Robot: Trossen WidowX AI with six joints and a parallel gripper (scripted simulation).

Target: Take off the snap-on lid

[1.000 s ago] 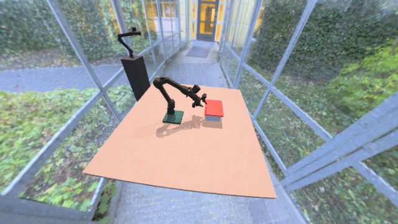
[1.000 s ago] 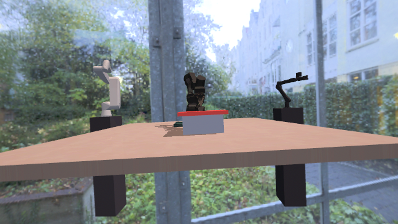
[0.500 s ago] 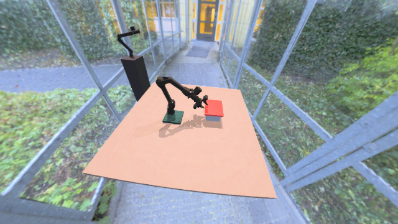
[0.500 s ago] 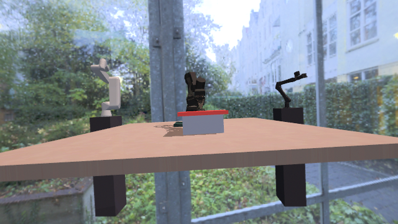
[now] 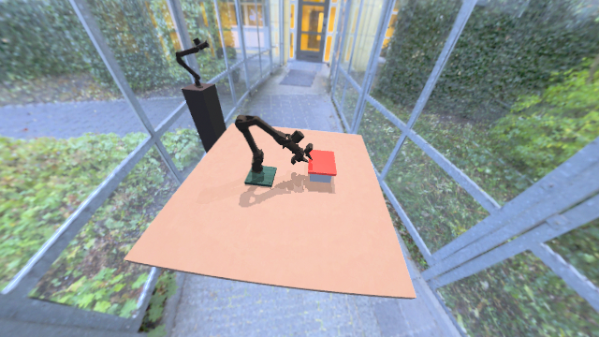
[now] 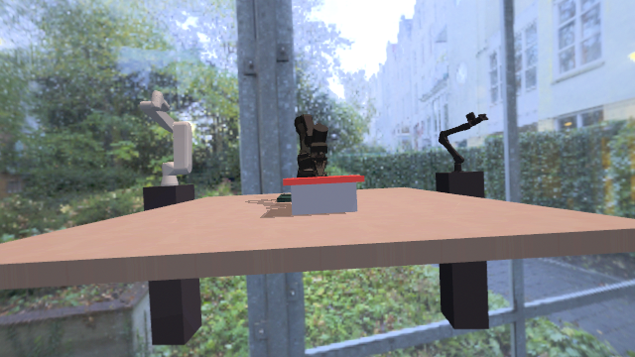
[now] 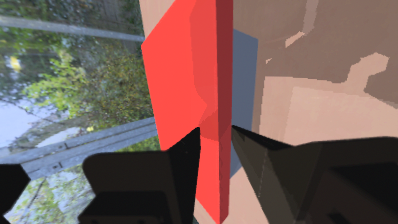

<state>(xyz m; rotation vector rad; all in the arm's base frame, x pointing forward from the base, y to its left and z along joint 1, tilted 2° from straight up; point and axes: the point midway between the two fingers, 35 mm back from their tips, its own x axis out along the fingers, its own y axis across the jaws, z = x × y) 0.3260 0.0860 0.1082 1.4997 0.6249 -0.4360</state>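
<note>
Now: the red lid 7 cm ahead of my gripper tip, 1 cm to the left of it and 1 cm above it. Round my gripper tip: grey storage box 7 cm ahead, 4 cm below, 1 cm to the left.
</note>
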